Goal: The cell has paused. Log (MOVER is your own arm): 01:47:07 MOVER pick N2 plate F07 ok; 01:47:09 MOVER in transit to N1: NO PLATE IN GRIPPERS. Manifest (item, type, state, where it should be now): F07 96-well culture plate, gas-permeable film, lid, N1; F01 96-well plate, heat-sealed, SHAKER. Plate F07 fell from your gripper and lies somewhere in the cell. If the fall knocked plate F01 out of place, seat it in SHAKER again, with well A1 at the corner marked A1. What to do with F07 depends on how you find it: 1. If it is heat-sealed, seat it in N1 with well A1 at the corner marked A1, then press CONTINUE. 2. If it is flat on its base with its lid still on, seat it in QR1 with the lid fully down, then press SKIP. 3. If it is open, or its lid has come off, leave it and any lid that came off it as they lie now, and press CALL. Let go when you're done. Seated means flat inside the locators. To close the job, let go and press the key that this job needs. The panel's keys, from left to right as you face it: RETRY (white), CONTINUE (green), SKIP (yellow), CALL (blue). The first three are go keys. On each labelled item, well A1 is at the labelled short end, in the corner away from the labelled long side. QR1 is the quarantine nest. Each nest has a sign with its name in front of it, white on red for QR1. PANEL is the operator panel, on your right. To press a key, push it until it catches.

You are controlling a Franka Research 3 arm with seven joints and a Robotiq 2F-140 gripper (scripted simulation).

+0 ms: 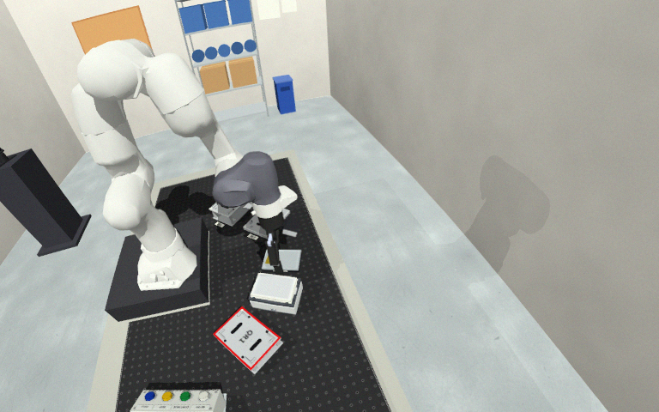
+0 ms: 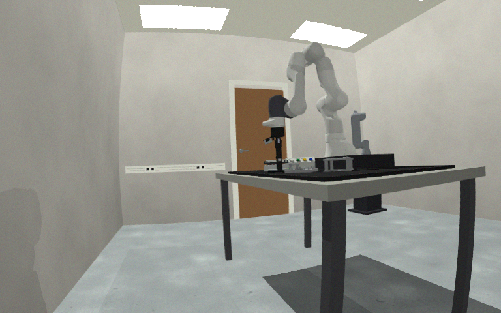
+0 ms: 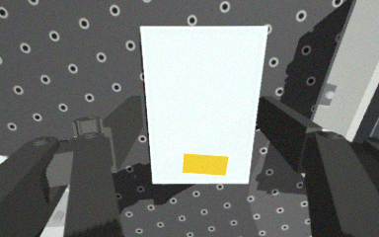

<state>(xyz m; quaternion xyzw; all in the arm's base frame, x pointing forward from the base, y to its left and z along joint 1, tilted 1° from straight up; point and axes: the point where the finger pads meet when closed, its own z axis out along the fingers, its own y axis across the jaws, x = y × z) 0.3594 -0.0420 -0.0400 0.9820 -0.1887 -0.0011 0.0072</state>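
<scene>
Now: the pale flat rectangular piece 1 cm below my hand. Also, from my hand: white 96-well plate (14 cm to the right, 5 cm behind, 3 cm above); then white retry key (41 cm to the right, 29 cm behind, 4 cm above); then green continue key (40 cm to the right, 34 cm behind, 4 cm above).
</scene>
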